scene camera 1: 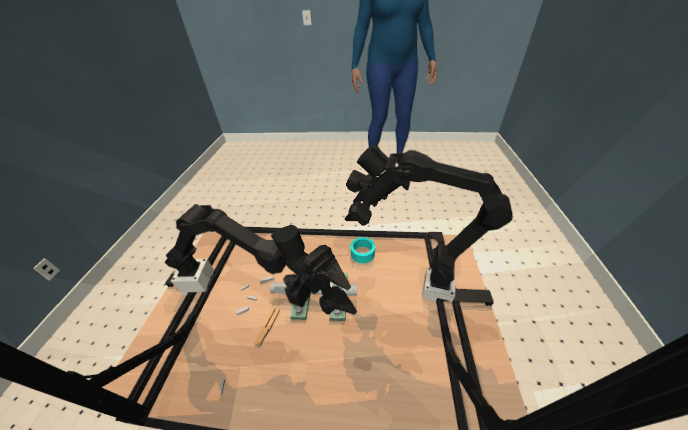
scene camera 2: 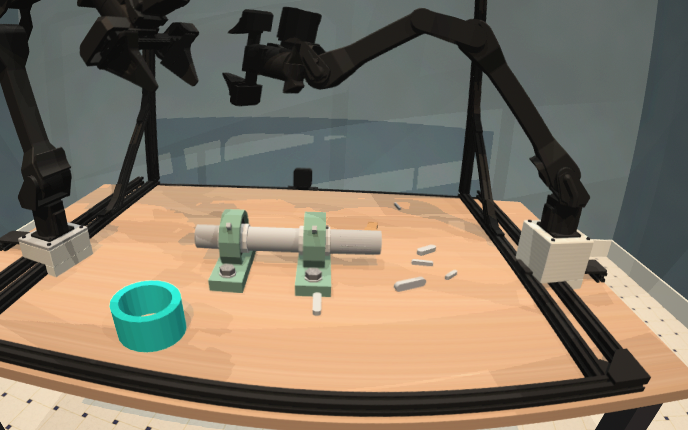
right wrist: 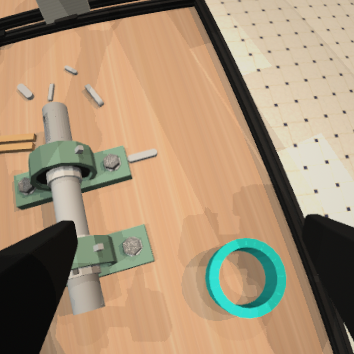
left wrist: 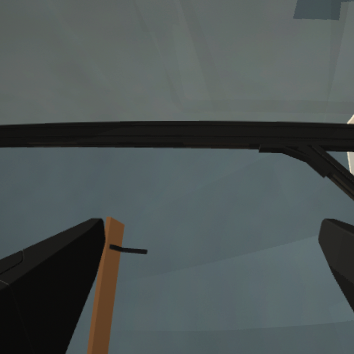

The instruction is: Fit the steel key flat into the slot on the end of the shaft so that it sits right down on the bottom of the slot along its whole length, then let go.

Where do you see a grey steel shaft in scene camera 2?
272, 239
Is the right gripper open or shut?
Open.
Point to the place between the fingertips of the left gripper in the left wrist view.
At 213, 230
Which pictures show the left gripper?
Scene camera 1, scene camera 2 and the left wrist view only.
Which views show the right gripper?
Scene camera 1, scene camera 2 and the right wrist view only.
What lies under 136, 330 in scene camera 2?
A teal ring.
